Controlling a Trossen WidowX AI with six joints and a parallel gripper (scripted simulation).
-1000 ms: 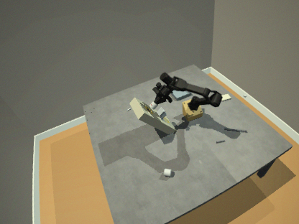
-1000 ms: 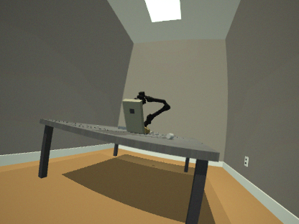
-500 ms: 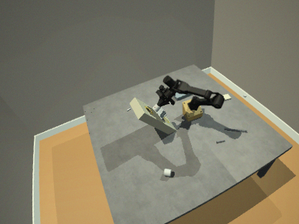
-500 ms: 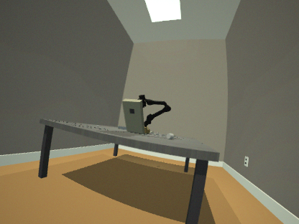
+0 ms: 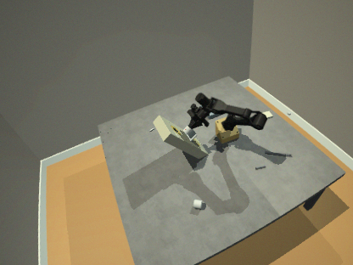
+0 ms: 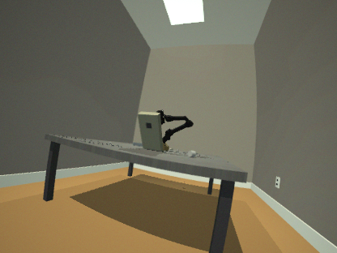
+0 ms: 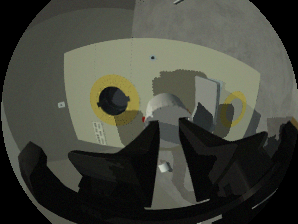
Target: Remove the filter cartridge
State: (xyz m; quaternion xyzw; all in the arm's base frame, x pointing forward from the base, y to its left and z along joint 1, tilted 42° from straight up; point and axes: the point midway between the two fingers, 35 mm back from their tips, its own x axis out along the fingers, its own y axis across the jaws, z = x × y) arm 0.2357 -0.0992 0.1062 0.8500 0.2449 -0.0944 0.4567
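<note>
My gripper tip is now 1 cm short of the white round filter cartridge and 1 cm above it. The rest, counted from my gripper tip: blue-grey tray 33 cm behind, 28 cm to the right, 19 cm below; flat cream piece 63 cm behind, 19 cm below; cream service panel 5 cm below, 5 cm ahead.
</note>
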